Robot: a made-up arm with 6 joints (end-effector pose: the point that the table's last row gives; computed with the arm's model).
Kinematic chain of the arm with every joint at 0, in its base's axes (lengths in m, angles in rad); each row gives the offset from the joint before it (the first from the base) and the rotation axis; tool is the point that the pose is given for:
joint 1: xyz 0 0 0.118 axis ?
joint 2: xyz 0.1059 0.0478 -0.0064 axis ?
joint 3: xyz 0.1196 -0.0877 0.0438 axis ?
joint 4: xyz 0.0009 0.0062 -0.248 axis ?
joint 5: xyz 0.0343 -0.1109 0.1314 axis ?
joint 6: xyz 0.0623 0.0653 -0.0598 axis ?
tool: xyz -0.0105 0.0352 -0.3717
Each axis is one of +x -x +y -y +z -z.
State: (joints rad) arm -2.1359 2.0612 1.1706 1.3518 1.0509 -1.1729
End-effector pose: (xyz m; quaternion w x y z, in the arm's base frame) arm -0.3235 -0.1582 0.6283 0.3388 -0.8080 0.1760 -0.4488
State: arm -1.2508 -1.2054 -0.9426 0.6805 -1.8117 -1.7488
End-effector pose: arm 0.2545 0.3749 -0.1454 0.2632 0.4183 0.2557 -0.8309
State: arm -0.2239 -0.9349 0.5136 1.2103 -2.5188 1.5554
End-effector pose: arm 0.2032 -0.4732 -0.0867 0.2429 0.1244 -0.7029 -0.6569
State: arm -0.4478 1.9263 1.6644 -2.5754 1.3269 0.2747
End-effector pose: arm -0.2344 0.0827 -0.0548 0.5822 -0.1973 0.7873 0.0479
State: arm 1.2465 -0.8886 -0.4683 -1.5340 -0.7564 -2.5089
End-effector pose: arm 0.3049 -0.3376 0.5058 0.1586 -0.9674 -0.0499 0.1909
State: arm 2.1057 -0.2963 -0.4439 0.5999 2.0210 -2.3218
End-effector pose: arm -0.1505 0.0842 0.1058 0.6758 -0.2957 0.3617 -0.5701
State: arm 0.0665 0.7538 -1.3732 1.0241 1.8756 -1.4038
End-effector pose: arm -0.0065 -0.3489 0.2226 0.2159 0.2902 0.8324 0.4198
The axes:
joint 1: -x
joint 2: +z
joint 3: +z
joint 4: +x
joint 5: -y
joint 6: +y

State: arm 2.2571 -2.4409 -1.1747 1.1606 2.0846 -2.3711
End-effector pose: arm 0.3579 -0.1729 0.0533 0.6399 -0.0312 -0.7467 0.1786
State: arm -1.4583 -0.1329 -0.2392 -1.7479 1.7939 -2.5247
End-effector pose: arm 0.1020 0.3038 0.4609 0.3860 -0.0837 0.9115 -0.1146
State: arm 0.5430 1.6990 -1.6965 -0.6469 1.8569 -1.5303
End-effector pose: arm 0.1715 0.5749 0.0647 0.1015 -0.0699 0.8219 -0.5561
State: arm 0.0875 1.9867 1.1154 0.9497 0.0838 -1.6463
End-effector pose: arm -0.3287 0.2992 -0.0548 0.3888 0.6663 0.3078 0.5569
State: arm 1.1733 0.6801 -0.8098 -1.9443 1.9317 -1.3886
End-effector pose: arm 0.3383 -0.1487 -0.5920 0.0232 0.0292 -0.0141 0.9992
